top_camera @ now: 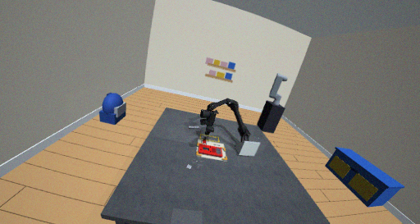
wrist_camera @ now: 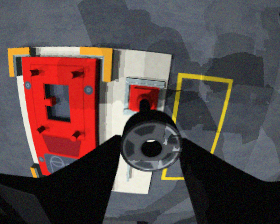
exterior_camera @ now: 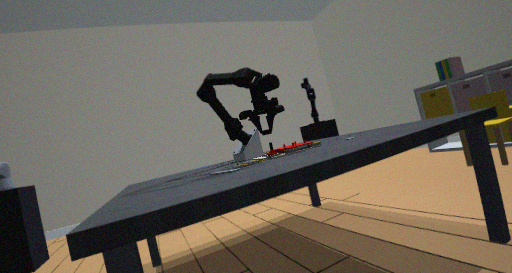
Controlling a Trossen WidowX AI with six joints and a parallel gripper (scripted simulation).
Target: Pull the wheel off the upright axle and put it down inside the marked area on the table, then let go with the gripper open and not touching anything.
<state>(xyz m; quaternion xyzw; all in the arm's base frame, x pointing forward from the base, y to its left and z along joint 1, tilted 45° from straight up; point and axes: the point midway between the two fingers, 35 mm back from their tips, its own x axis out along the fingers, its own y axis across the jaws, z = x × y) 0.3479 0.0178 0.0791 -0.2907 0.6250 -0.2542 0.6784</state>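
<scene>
My gripper tip is now 70 mm above the upright axle and 10 mm short of it. The rest, counted from my gripper tip: grey wheel: right at my gripper tip.
</scene>
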